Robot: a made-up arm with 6 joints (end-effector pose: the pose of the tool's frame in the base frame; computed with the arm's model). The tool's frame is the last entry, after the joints.
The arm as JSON. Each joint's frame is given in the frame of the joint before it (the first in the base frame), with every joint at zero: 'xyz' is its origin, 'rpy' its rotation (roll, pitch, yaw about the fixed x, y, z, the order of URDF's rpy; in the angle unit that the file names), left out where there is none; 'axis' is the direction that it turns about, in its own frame. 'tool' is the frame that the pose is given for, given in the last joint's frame.
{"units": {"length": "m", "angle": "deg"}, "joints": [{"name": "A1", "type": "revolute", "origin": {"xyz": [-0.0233, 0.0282, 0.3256]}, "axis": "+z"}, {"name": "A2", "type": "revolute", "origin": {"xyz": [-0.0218, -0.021, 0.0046], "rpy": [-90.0, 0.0, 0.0]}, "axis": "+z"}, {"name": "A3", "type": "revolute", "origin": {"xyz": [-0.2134, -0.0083, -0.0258]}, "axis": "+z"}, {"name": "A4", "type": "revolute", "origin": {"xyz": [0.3, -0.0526, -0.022], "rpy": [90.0, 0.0, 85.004]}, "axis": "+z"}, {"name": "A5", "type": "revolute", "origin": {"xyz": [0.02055, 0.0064, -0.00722], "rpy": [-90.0, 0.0, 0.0]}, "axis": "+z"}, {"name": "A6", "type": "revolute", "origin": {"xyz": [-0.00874, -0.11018, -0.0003], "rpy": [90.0, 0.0, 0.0]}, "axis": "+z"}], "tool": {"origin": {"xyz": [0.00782, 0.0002, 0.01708], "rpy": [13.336, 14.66, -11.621]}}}
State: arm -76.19 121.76 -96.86 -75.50 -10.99 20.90
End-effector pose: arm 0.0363 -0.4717 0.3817 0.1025 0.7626 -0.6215 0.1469
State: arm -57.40 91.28 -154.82 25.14 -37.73 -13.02
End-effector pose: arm -0.0658 -0.0714 0.9417 0.2262 -0.1079 -0.4698 0.8464
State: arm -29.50 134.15 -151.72 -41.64 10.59 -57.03
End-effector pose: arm 0.3856 -0.3128 0.6366 -0.2355 0.4286 -0.8484 0.2028
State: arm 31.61 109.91 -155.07 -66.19 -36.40 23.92
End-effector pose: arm 0.2243 0.1648 0.8592 -0.2123 0.0727 -0.1369 0.9648
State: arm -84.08 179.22 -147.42 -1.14 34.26 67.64
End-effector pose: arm -0.0259 -0.5002 0.0876 0.9257 0.3677 0.0059 0.0888
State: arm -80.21 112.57 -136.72 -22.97 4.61 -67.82
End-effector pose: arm -0.0276 -0.4150 0.7334 -0.0068 -0.4208 0.9020 0.0961
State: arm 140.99 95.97 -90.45 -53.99 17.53 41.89
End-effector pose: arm -0.2875 0.3804 0.5218 -0.7545 0.2820 0.3645 0.4672
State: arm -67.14 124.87 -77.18 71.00 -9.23 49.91
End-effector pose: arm 0.0859 -0.4066 0.2436 0.9270 0.0744 0.1946 0.3119
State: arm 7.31 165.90 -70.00 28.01 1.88 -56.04
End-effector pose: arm 0.1713 -0.0067 -0.0495 0.4099 -0.8965 0.1424 0.0892
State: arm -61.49 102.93 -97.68 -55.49 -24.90 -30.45
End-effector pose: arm 0.1550 -0.3815 0.5786 -0.1859 0.4731 -0.8334 0.2171
